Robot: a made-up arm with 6 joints.
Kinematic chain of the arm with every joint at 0, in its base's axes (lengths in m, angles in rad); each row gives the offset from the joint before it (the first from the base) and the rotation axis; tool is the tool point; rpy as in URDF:
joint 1: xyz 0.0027 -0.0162 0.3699 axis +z
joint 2: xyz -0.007 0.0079 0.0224 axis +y
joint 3: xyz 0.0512 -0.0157 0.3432 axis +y
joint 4: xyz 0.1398 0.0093 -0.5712 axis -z
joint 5: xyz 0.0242 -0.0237 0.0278 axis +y
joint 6: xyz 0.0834 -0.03 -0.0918 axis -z
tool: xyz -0.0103 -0.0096 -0.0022 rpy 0 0 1.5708
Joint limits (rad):
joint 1: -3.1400..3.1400
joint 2: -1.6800..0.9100
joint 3: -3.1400..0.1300
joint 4: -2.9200..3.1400
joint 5: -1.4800..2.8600
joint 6: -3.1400..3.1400
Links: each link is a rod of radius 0.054 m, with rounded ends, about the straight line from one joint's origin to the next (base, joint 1, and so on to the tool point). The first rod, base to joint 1, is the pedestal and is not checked.
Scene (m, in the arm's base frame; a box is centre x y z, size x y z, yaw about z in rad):
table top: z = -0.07
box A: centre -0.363 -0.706 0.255 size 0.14 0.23 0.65 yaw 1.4
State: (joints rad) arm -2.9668 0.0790 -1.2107 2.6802 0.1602 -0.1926
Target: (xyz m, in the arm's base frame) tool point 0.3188 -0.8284 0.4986
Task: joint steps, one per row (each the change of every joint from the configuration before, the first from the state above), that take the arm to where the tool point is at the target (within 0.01 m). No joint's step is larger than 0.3 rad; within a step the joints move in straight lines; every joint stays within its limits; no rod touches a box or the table.
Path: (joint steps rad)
1: 0.2851 0.0492 -0.1846 0.0364 0.0680 -0.0028
2: 0.2850 0.0492 -0.1846 0.0364 0.0680 -0.0028
3: 0.2851 0.0492 -0.1847 0.0363 0.0680 -0.0028
4: 0.2839 0.1157 -0.0104 0.0329 0.0358 -0.0025
5: 0.2839 0.1158 -0.0105 0.0329 0.0359 -0.0025
6: 0.2839 0.1157 -0.0104 0.0329 0.0358 -0.0025

